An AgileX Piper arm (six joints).
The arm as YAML. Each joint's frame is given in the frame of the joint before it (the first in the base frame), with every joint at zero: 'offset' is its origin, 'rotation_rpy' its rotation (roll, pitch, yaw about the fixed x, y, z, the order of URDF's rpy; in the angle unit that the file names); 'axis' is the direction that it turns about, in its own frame. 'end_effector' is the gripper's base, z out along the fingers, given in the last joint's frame.
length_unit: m
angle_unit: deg
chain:
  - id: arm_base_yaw
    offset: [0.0, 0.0, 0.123]
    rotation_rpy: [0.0, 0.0, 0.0]
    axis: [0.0, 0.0, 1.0]
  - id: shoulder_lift
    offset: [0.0, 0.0, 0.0]
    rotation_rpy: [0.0, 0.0, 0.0]
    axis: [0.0, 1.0, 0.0]
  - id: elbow
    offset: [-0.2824, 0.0, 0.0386]
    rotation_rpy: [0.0, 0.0, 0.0]
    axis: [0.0, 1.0, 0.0]
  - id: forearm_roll
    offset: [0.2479, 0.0, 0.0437]
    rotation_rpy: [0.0, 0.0, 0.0]
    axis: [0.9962, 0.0, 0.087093]
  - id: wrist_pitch
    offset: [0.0, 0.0, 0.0]
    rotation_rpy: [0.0, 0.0, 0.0]
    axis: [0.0, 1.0, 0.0]
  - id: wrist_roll
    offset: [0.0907, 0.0, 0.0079]
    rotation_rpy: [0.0, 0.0, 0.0]
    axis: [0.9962, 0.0, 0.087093]
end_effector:
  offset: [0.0, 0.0, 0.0]
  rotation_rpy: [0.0, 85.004, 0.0]
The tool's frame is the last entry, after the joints.
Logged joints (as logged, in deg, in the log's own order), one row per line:
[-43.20 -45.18 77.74 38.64 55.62 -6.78]
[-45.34 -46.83 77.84 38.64 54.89 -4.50]
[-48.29 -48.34 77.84 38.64 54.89 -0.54]
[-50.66 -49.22 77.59 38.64 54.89 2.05]
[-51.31 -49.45 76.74 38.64 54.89 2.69]
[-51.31 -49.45 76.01 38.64 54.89 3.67]
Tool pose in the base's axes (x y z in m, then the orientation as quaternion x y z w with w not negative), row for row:
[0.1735 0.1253 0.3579 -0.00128 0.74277 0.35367 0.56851]
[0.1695 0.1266 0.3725 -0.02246 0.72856 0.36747 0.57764]
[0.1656 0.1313 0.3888 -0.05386 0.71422 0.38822 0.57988]
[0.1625 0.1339 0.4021 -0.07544 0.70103 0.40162 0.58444]
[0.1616 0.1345 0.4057 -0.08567 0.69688 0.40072 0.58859]
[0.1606 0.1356 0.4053 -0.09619 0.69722 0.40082 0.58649]
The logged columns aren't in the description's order. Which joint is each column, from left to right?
Columns, left to right: elbow, wrist_roll, forearm_roll, arm_base_yaw, shoulder_lift, wrist_pitch.
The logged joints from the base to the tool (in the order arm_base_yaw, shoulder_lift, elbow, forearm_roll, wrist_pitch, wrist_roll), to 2 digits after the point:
[38.64 55.62 -43.20 77.74 -6.78 -45.18]
[38.64 54.89 -45.34 77.84 -4.50 -46.83]
[38.64 54.89 -48.29 77.84 -0.54 -48.34]
[38.64 54.89 -50.66 77.59 2.05 -49.22]
[38.64 54.89 -51.31 76.74 2.69 -49.45]
[38.64 54.89 -51.31 76.01 3.67 -49.45]

